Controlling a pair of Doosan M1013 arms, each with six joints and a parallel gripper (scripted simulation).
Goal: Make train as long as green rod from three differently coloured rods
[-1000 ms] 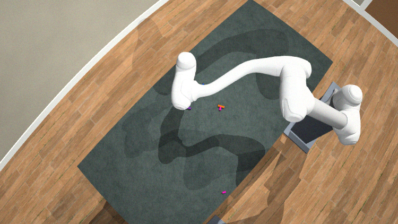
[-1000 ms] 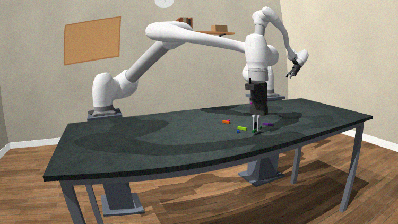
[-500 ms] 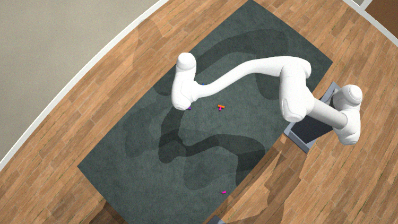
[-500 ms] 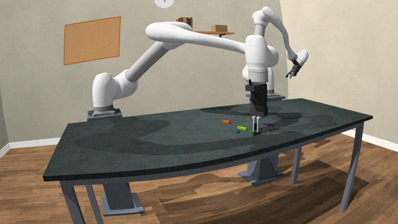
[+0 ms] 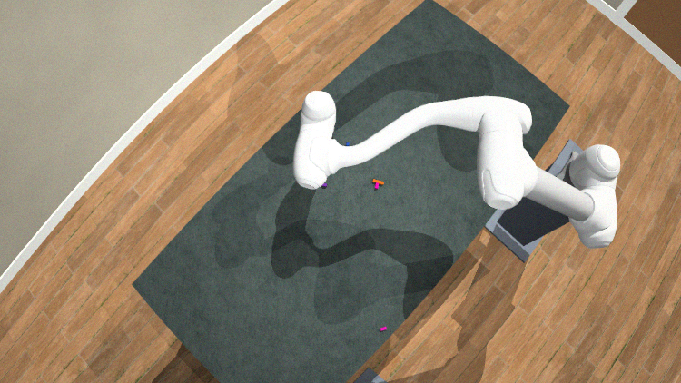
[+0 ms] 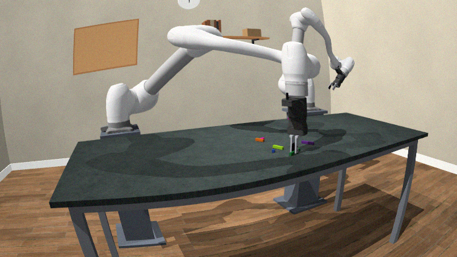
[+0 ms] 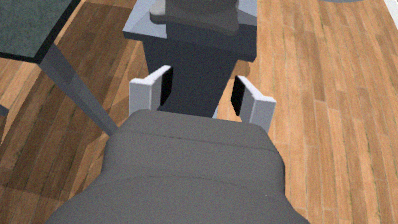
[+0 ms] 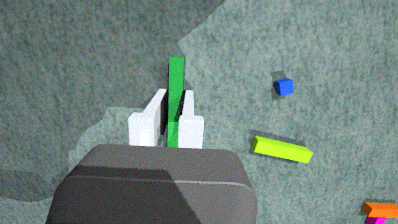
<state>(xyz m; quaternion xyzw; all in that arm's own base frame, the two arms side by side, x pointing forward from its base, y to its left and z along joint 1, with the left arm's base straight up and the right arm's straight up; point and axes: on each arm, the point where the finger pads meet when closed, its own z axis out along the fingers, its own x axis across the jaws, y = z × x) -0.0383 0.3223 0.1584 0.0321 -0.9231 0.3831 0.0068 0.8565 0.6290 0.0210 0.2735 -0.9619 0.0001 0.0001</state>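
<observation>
Now: right hand 20 mm above the green rod. The rest, counted from my right hand: blue rod: 60 mm to the right, 60 mm behind, 20 mm below; purple rod: 130 mm to the left, 80 mm behind, 20 mm below; lime rod: 100 mm behind, 20 mm below, 10 mm to the right.
</observation>
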